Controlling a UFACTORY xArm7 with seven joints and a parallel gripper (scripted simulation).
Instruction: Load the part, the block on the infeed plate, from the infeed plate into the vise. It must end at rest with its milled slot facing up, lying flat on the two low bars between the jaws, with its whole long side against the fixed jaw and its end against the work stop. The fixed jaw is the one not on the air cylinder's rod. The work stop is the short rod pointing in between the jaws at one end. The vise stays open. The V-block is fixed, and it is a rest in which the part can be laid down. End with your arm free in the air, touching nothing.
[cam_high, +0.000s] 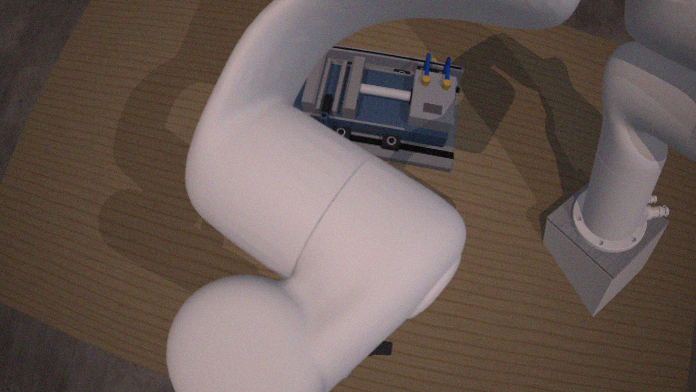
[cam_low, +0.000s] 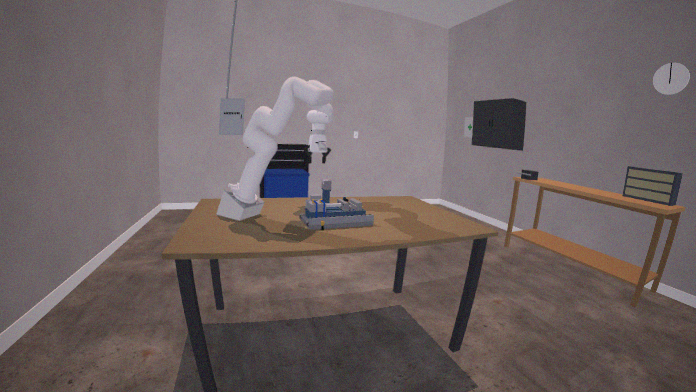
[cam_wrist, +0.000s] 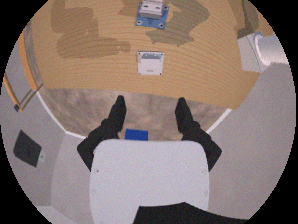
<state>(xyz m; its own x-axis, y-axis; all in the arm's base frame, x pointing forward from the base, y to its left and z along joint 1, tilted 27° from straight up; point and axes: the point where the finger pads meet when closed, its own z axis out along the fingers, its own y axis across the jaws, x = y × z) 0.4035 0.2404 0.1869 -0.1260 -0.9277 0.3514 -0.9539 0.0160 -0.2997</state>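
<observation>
Right now my hand is 1 cm to the right of the part and 22 cm above it. The rest, counted from my hand: work stop post: 1 cm behind, 32 cm to the right, 19 cm below; then work stop: 1 cm behind, 34 cm to the right, 16 cm below; then moving jaw: 5 cm behind, 38 cm to the right, 17 cm below.
</observation>
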